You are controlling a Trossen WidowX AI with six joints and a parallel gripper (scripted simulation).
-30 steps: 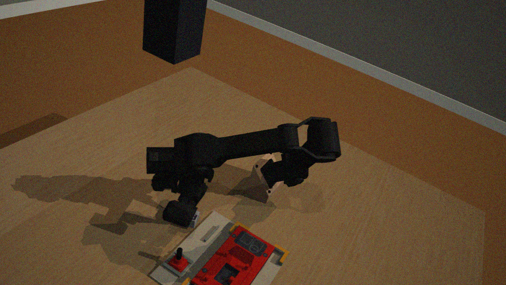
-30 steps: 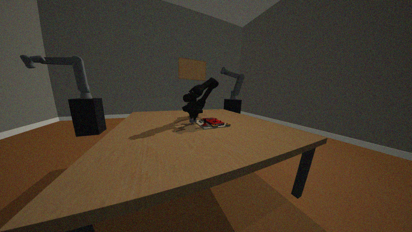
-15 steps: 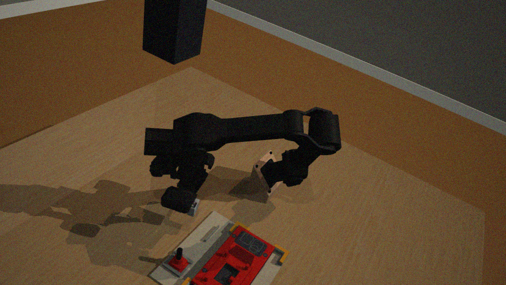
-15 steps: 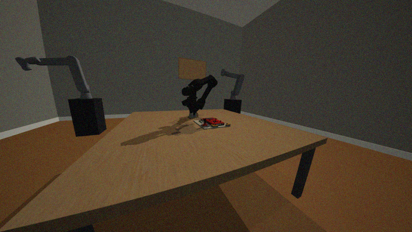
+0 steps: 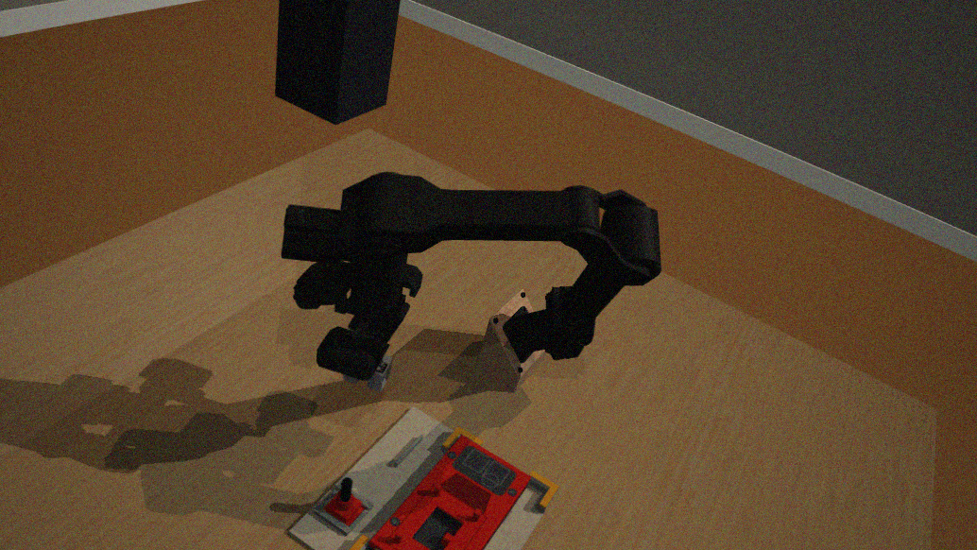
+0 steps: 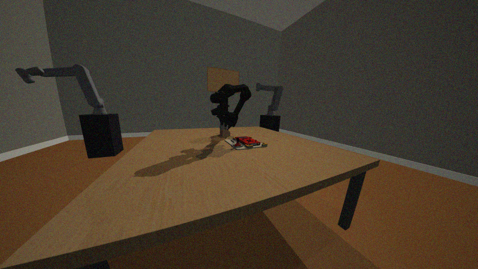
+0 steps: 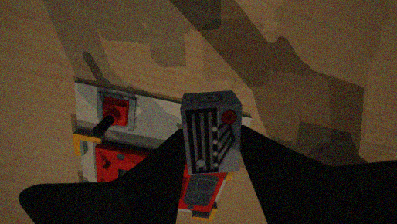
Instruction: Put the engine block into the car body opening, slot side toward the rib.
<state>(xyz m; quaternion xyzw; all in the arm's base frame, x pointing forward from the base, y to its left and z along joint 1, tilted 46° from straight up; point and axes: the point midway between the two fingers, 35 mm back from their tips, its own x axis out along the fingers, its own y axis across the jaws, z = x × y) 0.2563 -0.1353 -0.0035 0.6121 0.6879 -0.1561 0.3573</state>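
Now: the grey base plate 5 cm ahead of my gripper tip, 16 cm to the left of it and 11 cm below it. From my gripper tip the other things lie so: grey engine block: 1 cm below.
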